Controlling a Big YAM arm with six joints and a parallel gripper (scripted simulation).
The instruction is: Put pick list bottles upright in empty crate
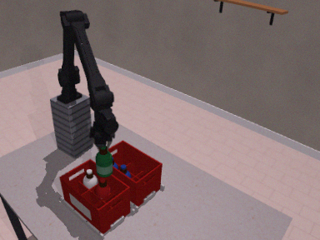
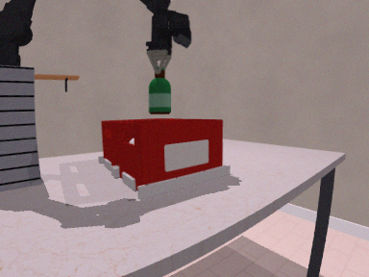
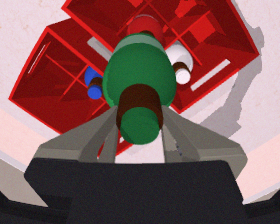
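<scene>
My gripper is now 6 cm above the green-label bottle. The rest, counted from my hand: blue bottle (25 cm below, 11 cm to the left, 8 cm behind); then white-label bottle (25 cm below, 9 cm behind, 2 cm to the right); then red-label bottle (25 cm below, 2 cm to the right).
</scene>
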